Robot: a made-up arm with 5 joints.
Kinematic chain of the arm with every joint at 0, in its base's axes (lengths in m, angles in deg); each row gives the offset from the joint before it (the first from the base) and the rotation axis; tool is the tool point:
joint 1: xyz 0 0 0.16 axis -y
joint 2: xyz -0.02 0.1 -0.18 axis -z
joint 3: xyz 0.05 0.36 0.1 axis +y
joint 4: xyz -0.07 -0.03 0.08 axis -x
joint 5: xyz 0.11 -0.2 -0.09 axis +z
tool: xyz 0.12 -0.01 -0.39
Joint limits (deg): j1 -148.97..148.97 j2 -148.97..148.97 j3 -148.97..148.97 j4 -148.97..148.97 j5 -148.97..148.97
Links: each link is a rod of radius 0.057 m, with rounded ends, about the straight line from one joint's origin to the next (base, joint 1, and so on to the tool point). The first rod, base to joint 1, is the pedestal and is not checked.
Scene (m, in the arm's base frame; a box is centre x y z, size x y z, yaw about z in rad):
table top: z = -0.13
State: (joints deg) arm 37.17 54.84 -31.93 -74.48 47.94
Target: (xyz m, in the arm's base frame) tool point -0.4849 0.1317 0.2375
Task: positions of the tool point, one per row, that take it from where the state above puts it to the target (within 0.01 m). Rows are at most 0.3 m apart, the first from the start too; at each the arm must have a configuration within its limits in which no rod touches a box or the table.
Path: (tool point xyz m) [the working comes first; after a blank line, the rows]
Joints at the target: 136.16 37.85 -124.06 -12.28 28.97
Straight joint move there: clear.

1: 0.5750 0.2953 0.6401
2: 0.4069 0.2445 0.7689
3: 0.1826 0.1966 0.8399
4: -0.0686 0.1592 0.8204
5: -0.2972 0.1363 0.6970
6: -0.4491 0.1283 0.4867
7: -0.4849 0.1317 0.2376

